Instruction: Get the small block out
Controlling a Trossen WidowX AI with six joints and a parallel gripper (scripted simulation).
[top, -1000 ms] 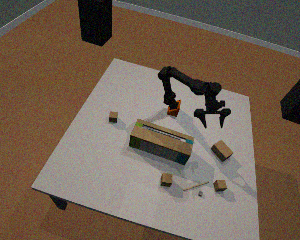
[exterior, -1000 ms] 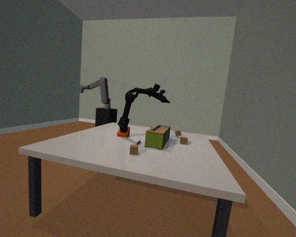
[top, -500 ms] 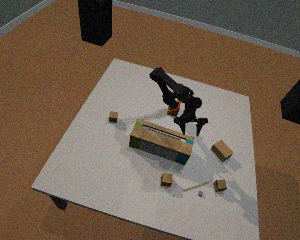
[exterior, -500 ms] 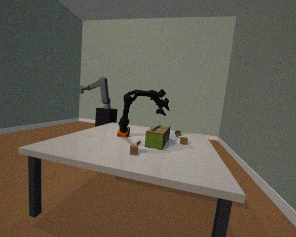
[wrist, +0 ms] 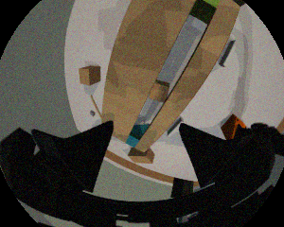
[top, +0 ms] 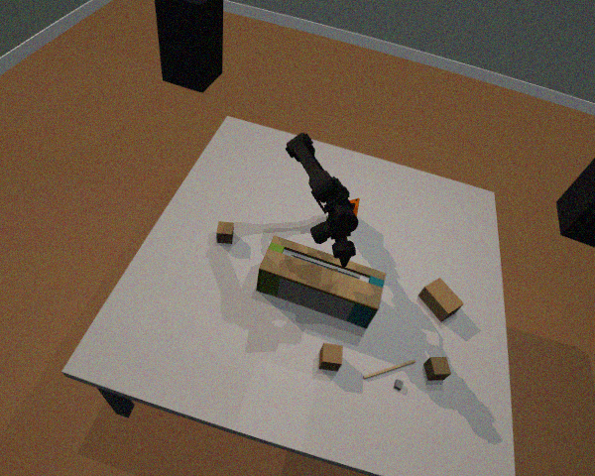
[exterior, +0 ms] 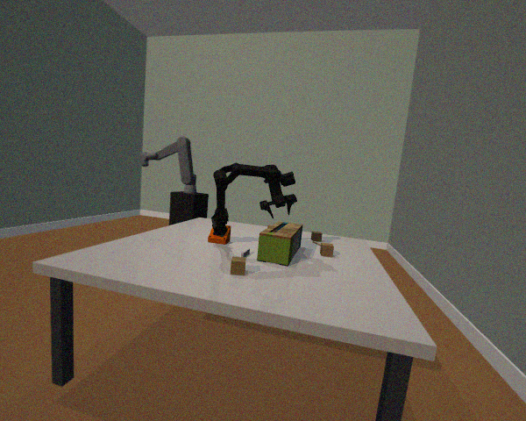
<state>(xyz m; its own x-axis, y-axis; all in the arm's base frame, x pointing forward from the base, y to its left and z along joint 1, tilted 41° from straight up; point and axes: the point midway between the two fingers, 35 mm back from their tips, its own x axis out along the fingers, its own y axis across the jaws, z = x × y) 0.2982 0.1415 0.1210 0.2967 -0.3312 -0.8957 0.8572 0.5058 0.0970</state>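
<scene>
Now: gripper tip 120 mm above the box, 40 mm to the left of it and 10 mm past it. Round my gripper tip: grey block: 290 mm to the left, 250 mm ahead, 170 mm below; tan block: 370 mm to the left, 150 mm below, 100 mm behind; thin wooden stick: 250 mm to the left, 200 mm ahead, 180 mm below.
</scene>
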